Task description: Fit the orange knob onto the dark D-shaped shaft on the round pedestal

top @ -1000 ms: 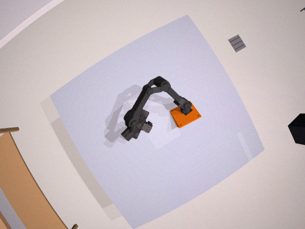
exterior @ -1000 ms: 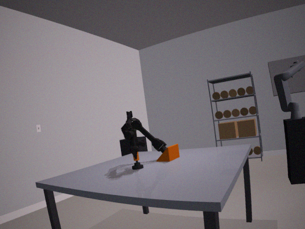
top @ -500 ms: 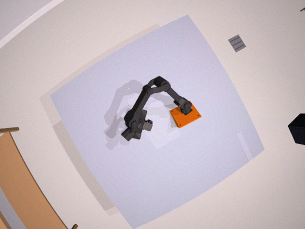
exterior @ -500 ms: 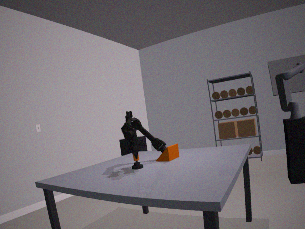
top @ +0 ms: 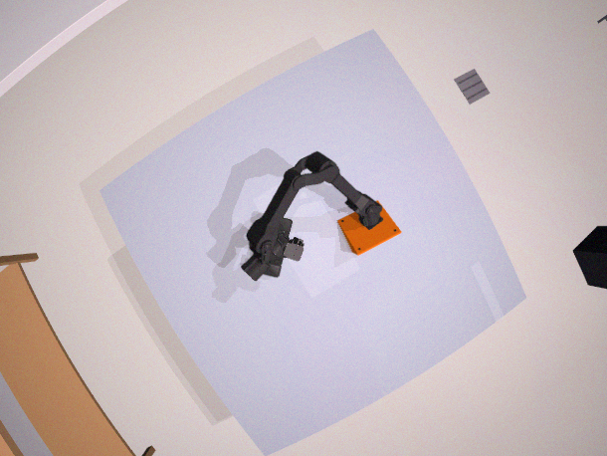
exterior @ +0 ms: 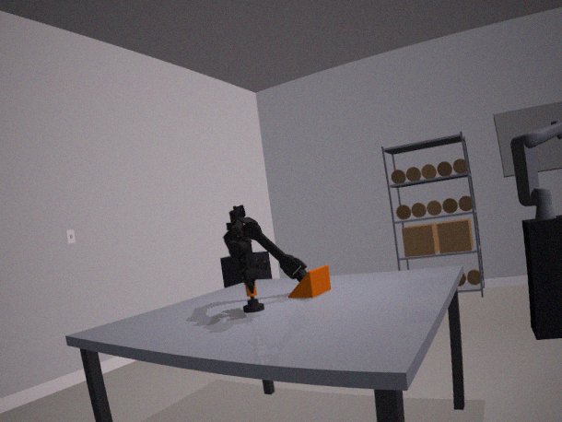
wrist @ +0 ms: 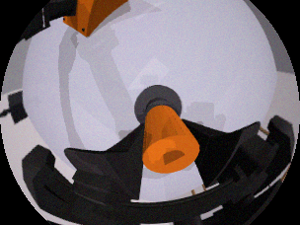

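The orange knob lies 2 cm above my gripper tip. The rest, counted from my gripper tip: dark round pedestal (4 cm below).
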